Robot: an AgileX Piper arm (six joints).
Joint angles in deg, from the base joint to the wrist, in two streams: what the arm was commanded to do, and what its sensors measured. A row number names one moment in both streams.
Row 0, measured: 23.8, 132.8, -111.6, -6.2, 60.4, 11.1
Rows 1 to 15, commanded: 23.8, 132.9, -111.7, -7.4, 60.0, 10.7; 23.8, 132.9, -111.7, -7.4, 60.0, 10.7; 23.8, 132.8, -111.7, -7.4, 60.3, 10.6; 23.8, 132.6, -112.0, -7.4, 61.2, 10.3; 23.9, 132.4, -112.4, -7.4, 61.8, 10.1; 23.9, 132.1, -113.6, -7.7, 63.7, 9.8; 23.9, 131.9, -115.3, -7.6, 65.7, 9.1; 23.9, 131.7, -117.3, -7.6, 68.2, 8.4; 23.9, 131.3, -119.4, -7.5, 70.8, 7.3; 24.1, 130.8, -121.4, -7.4, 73.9, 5.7; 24.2, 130.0, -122.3, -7.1, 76.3, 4.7; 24.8, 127.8, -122.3, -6.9, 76.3, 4.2; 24.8, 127.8, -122.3, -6.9, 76.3, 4.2; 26.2, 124.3, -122.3, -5.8, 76.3, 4.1; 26.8, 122.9, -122.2, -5.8, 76.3, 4.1
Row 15, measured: 25.8, 125.2, -121.9, -6.4, 69.6, 4.9
